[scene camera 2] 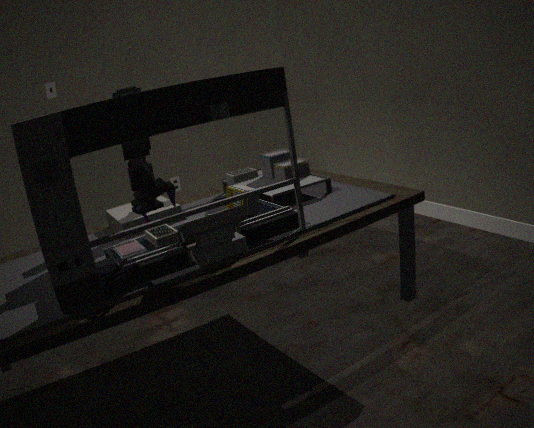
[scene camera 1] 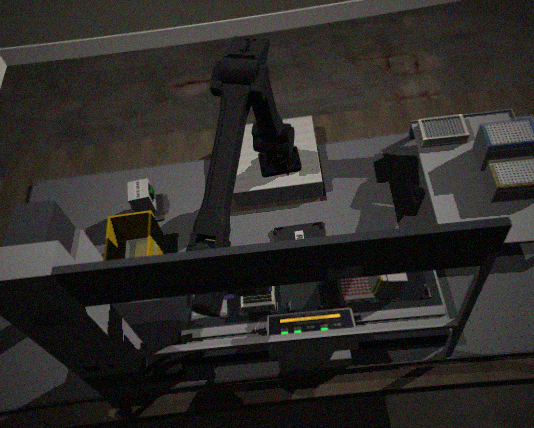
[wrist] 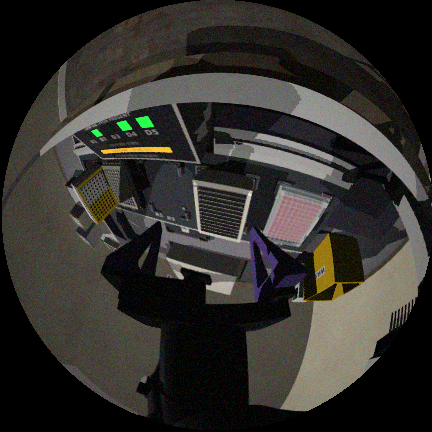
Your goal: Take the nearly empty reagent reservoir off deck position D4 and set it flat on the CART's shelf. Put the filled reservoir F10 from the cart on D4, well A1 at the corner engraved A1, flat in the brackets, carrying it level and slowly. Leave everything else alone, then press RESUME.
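Places are measured from the arm's base along level axes (x back, y up, z left), in metres.
Pixels of known places: gripper, fingertip midpoint: (scene camera 2: pixel 161 213) (wrist: pixel 205 227); arm's base at its link origin: (scene camera 1: pixel 279 163) (wrist: pixel 196 274).
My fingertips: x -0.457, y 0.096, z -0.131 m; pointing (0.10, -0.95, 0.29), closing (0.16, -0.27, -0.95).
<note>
Ahead of a thing's pixels: the offset from my fingertips to its top centre.
The reservoir on D4 @[dx +0.060, dy -0.073, dz +0.008 m] (scene camera 1: pixel 258 298) (scene camera 2: pixel 162 233) (wrist: pixel 222 210) is a white-rimmed tray with dark grooves, lying on the deck beside a pink plate @[dx +0.071, dy -0.090, dz -0.116 m] (wrist: pixel 297 215). My gripper (wrist: pixel 205 227) is wide open and empty. In the wrist view its fingertips show below the D4 reservoir's lower edge, one towards each side, apart from it. Its fingers are mostly hidden by the gantry in camera 1. A pale grooved reservoir @[dx +0.448, dy -0.065, dz +0.613 m] (scene camera 1: pixel 443 128) (scene camera 2: pixel 241 175), which looks like F10, lies on the cart @[dx +0.279, dy -0.091, dz +0.661 m] (scene camera 1: pixel 445 207). The status panel (scene camera 1: pixel 310 325) (wrist: pixel 137 137) shows green lights and an amber bar. I cannot make out RESUME.
The gantry beam (scene camera 1: pixel 280 256) spans above the deck, and a rail (scene camera 1: pixel 395 330) runs along its front. A yellow waste box @[dx +0.236, dy -0.022, dz -0.305 m] (scene camera 1: pixel 111 237) (wrist: pixel 322 270) stands left in camera 1, beside a small white box @[dx +0.422, dy -0.052, dz -0.288 m] (scene camera 1: pixel 138 191). Blue-rimmed @[dx +0.325, dy +0.001, dz +0.734 m] (scene camera 1: pixel 510 133) and yellow-rimmed racks @[dx +0.218, dy -0.026, dz +0.722 m] (scene camera 1: pixel 515 172) stand on the cart.
</note>
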